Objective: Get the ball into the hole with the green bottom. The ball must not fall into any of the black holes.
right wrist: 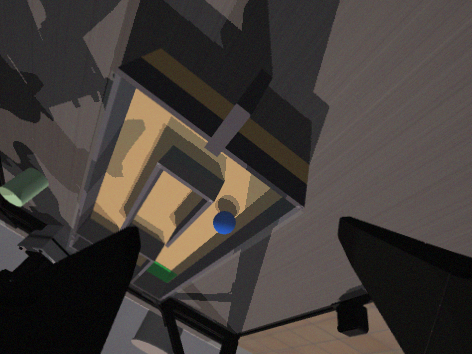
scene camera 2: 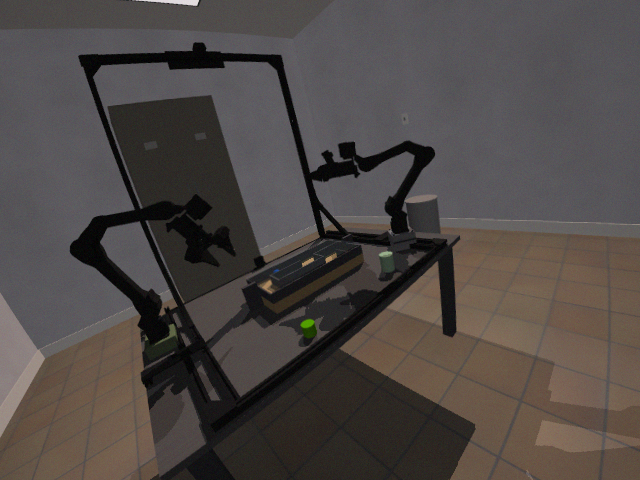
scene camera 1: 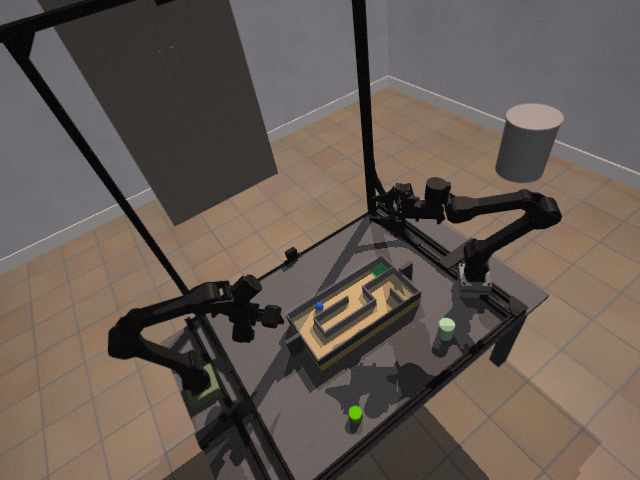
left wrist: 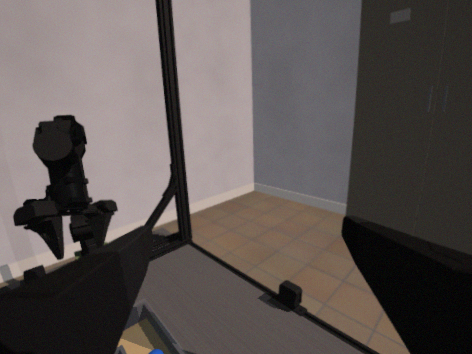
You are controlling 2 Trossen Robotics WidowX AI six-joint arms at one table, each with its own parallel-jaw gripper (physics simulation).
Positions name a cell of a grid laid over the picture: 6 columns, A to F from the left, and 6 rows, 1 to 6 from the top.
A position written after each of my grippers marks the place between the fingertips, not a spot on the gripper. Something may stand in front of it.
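My right gripper: visible in scene camera 1 (C5), scene camera 2 (C4), left wrist view (B5), right wrist view (D4).
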